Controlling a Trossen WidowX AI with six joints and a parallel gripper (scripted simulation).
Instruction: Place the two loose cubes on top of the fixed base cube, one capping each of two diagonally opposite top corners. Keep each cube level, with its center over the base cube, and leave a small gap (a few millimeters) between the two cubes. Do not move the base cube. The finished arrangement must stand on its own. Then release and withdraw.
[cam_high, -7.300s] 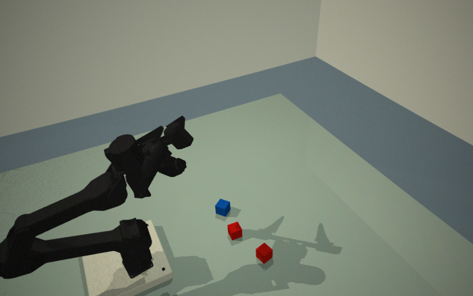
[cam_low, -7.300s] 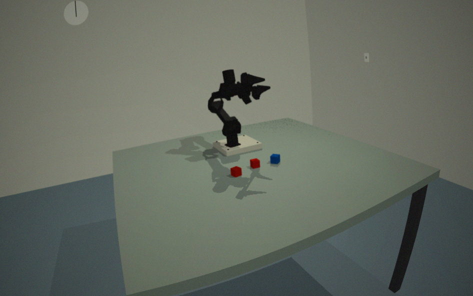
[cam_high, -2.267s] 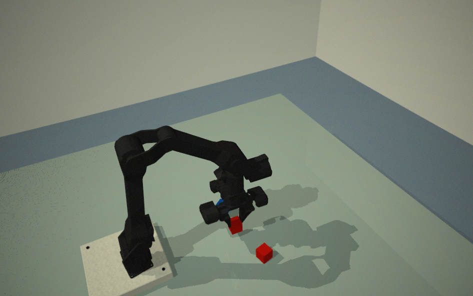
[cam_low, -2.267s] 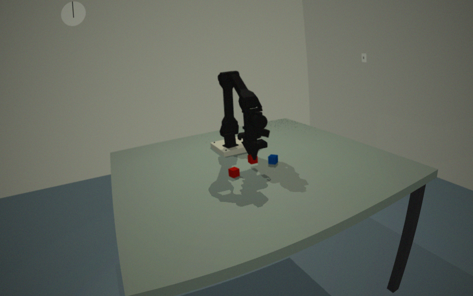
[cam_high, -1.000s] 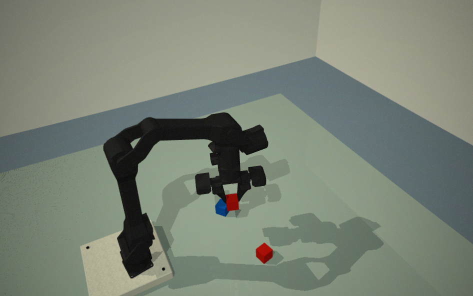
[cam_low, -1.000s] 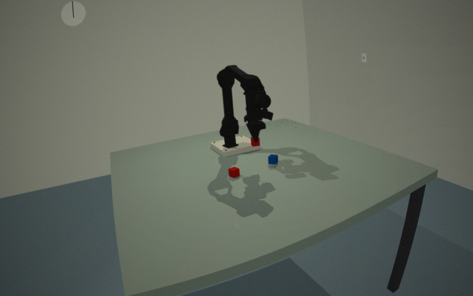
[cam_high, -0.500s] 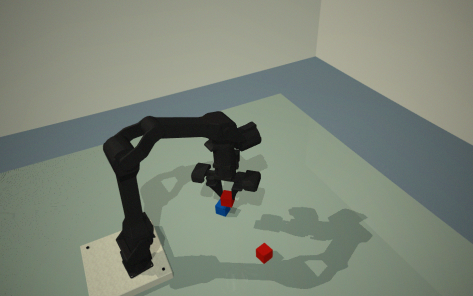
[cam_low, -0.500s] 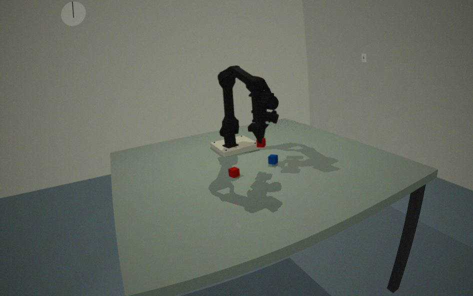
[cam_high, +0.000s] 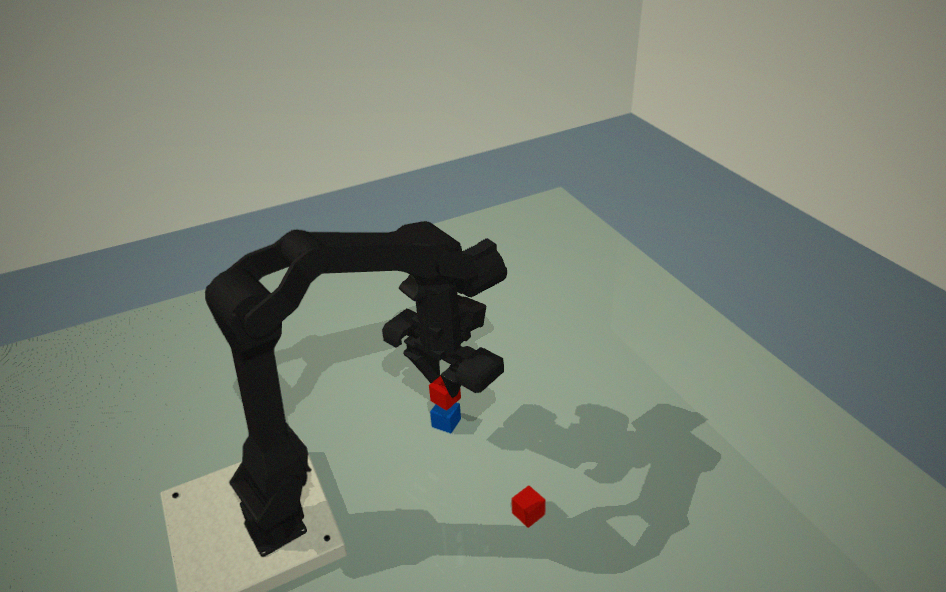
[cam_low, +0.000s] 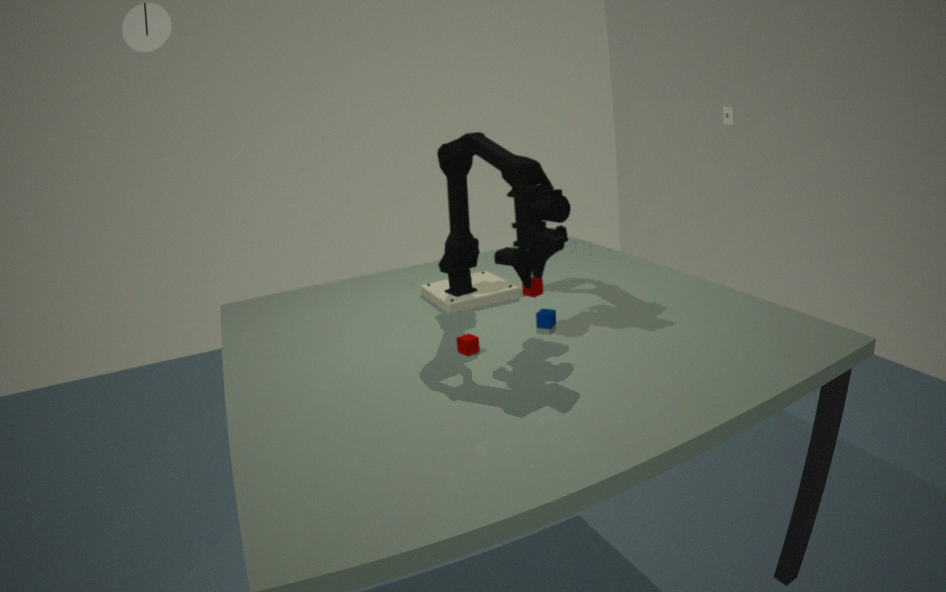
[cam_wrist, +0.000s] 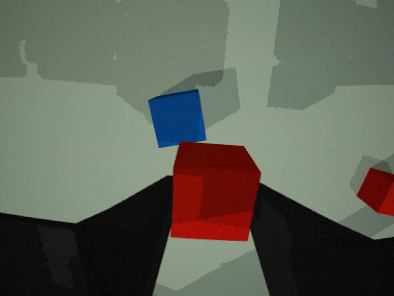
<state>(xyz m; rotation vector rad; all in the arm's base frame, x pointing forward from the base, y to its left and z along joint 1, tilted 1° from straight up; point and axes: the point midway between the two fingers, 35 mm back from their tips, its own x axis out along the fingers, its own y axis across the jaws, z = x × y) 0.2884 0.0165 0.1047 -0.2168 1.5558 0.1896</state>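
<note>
My gripper tip is 1 cm short of the blue base cube, 3 cm to the right of it and 8 cm above it.
</note>
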